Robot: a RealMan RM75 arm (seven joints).
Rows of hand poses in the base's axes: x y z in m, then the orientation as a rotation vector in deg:
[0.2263, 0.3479, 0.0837, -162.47, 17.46, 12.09]
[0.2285, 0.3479, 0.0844, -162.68, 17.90, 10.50]
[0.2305, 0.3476, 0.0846, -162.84, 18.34, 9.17]
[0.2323, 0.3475, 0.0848, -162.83, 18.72, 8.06]
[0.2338, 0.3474, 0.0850, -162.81, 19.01, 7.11]
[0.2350, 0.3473, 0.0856, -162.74, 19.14, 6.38]
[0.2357, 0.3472, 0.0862, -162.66, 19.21, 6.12]
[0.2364, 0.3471, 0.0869, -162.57, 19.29, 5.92]
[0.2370, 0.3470, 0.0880, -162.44, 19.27, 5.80]
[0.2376, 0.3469, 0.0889, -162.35, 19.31, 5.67]
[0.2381, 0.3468, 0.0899, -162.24, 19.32, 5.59]
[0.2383, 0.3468, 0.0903, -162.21, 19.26, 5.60]
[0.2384, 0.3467, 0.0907, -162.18, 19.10, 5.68]
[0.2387, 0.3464, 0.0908, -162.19, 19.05, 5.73]
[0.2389, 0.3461, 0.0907, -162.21, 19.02, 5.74]
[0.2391, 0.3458, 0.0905, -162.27, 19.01, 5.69]
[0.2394, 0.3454, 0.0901, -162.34, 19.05, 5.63]
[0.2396, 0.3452, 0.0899, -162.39, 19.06, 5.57]
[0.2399, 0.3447, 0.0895, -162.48, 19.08, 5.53]
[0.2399, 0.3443, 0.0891, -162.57, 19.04, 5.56]
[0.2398, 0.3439, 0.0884, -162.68, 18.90, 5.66]
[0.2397, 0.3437, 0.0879, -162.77, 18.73, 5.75]
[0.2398, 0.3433, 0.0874, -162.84, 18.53, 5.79]
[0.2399, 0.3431, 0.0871, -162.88, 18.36, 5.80]
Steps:
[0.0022, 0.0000, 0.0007, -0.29, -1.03, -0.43]
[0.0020, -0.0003, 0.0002, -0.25, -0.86, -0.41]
[0.0018, -0.0001, 0.0002, -0.08, -0.72, -0.37]
[0.0015, -0.0001, 0.0002, -0.05, -0.62, -0.29]
[0.0012, -0.0001, 0.0006, 0.02, -0.49, -0.17]
[0.0007, -0.0001, 0.0006, 0.06, -0.18, -0.08]
[0.0007, -0.0001, 0.0007, 0.07, -0.14, -0.08]
[0.0006, -0.0001, 0.0011, 0.12, -0.09, -0.01]
[0.0006, -0.0001, 0.0009, 0.08, -0.09, -0.05]
[0.0005, -0.0001, 0.0010, 0.10, -0.06, -0.03]
[0.0002, 0.0000, 0.0004, 0.04, 0.00, 0.04]
[0.0001, -0.0001, 0.0004, 0.05, 0.03, 0.11]
[0.0003, -0.0003, 0.0001, 0.00, 0.03, 0.04]
[0.0002, -0.0003, -0.0001, -0.02, 0.01, 0.02]
[0.0002, -0.0003, -0.0002, -0.06, -0.03, 0.01]
[0.0003, -0.0004, -0.0004, -0.08, -0.03, -0.03]
[0.0002, -0.0002, -0.0002, -0.05, -0.04, -0.01]
[0.0003, -0.0005, -0.0004, -0.09, -0.02, -0.01]
[0.0000, -0.0004, -0.0004, -0.08, 0.02, 0.04]
[-0.0001, -0.0004, -0.0007, -0.09, 0.06, 0.12]
[-0.0001, -0.0002, -0.0005, -0.06, 0.05, 0.13]
[0.0001, -0.0004, -0.0005, -0.04, 0.01, 0.15]
[0.0001, -0.0002, -0.0003, -0.02, -0.01, 0.12]

